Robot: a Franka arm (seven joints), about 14 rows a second.
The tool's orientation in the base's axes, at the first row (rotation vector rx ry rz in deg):
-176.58 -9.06 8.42
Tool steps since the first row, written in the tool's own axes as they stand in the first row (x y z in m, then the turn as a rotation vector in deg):
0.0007 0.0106 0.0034 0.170 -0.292 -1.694
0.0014 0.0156 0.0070 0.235 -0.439 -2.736
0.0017 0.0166 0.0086 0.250 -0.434 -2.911
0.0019 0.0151 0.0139 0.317 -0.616 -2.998
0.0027 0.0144 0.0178 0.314 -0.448 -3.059
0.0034 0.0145 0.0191 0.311 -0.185 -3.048
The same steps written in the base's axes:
0.0014 -0.0103 -0.0040 0.304 0.228 1.685
0.0023 -0.0150 -0.0080 0.456 0.332 2.723
0.0025 -0.0159 -0.0096 0.488 0.320 2.896
0.0020 -0.0141 -0.0149 0.545 0.504 2.986
0.0024 -0.0132 -0.0188 0.565 0.334 3.038
0.0029 -0.0131 -0.0201 0.587 0.073 3.012

